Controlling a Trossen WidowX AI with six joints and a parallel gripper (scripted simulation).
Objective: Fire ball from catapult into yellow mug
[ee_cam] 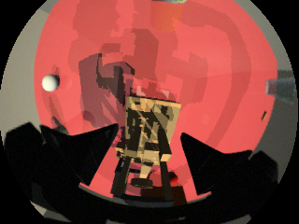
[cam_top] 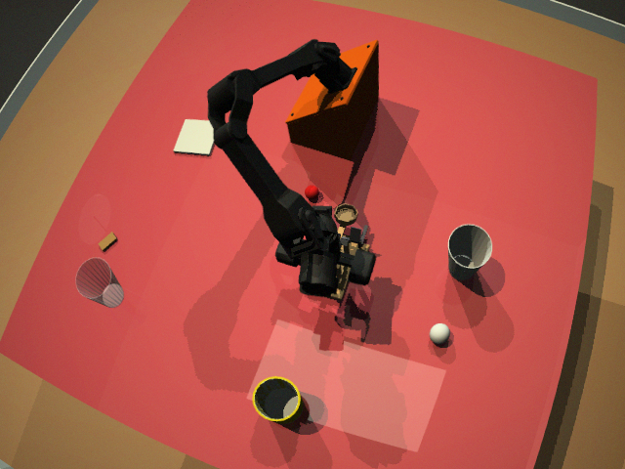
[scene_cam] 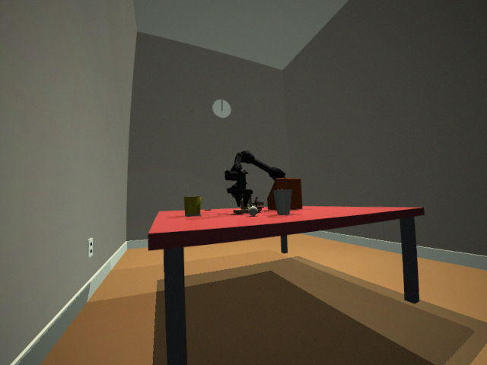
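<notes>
My gripper tip is 17 cm past the red ball, 11 cm to the left of it and 2 cm above it. The rest, counted from my gripper tip: white ball 4 cm ahead, 26 cm to the left, 1 cm below; wooden catapult 7 cm behind, 1 cm to the left, 2 cm above; yellow mug 29 cm ahead, 2 cm to the left, 1 cm below.
</notes>
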